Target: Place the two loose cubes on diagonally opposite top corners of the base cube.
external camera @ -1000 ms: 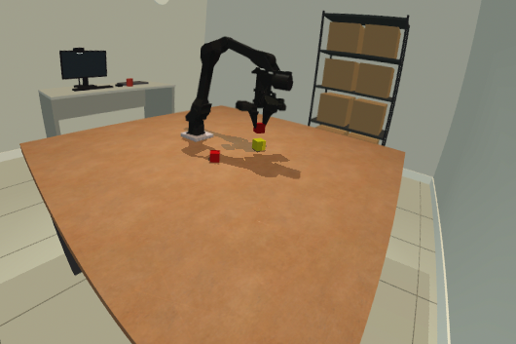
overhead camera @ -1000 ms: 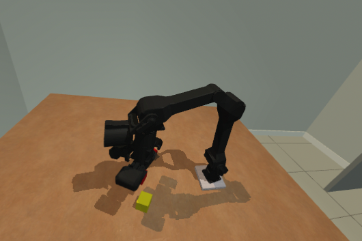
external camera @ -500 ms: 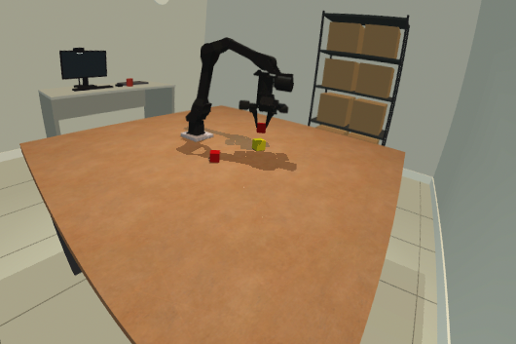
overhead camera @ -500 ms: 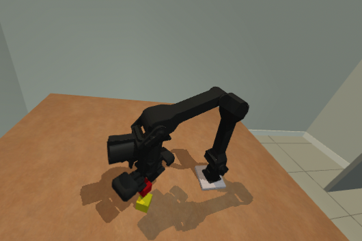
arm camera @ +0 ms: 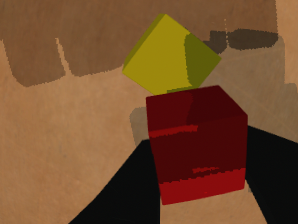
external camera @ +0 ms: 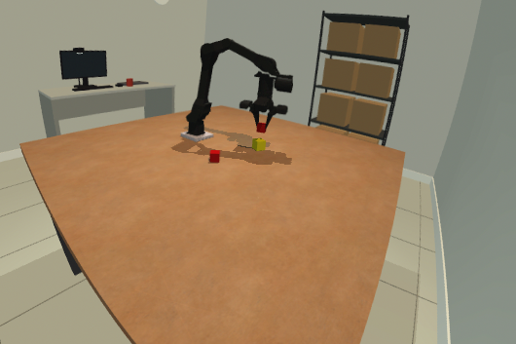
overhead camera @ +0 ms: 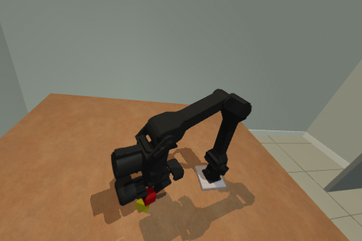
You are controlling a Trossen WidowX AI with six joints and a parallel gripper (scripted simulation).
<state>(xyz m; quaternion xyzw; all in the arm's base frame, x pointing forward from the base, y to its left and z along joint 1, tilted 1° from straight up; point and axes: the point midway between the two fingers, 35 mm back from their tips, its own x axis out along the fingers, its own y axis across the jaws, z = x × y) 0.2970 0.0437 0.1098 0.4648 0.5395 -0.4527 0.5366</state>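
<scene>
The yellow base cube is 7 cm below my gripper tip and 2 cm to the right of it.
</scene>
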